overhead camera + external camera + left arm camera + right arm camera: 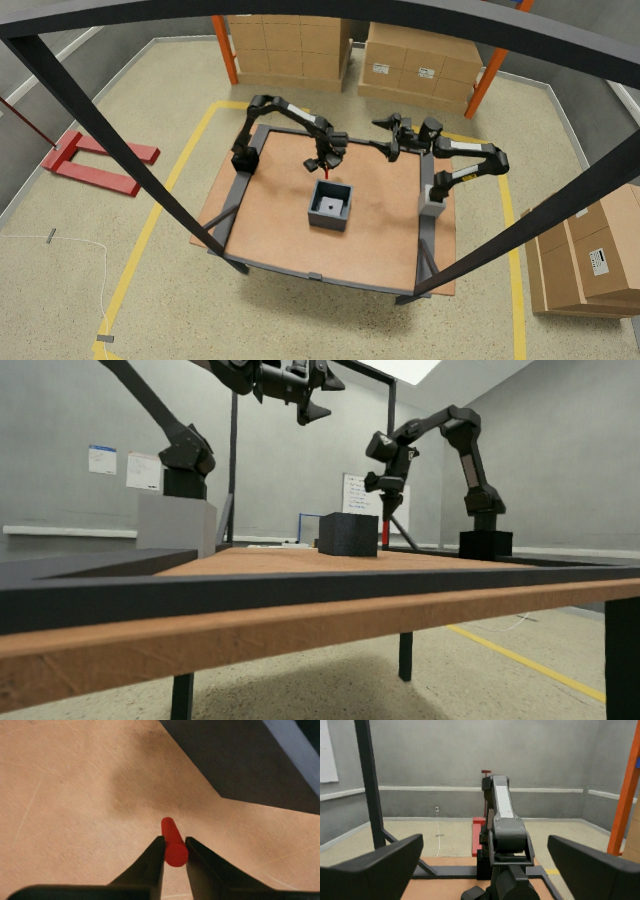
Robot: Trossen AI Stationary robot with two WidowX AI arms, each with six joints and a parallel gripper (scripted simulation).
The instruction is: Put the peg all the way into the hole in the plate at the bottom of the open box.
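Now: the red peg 60 mm below my left hand. The rest, counted from my left hand: dark frame rail: 280 mm ahead, 130 mm below, 30 mm to the right; then light plate: 150 mm behind, 100 mm below, 60 mm to the right.
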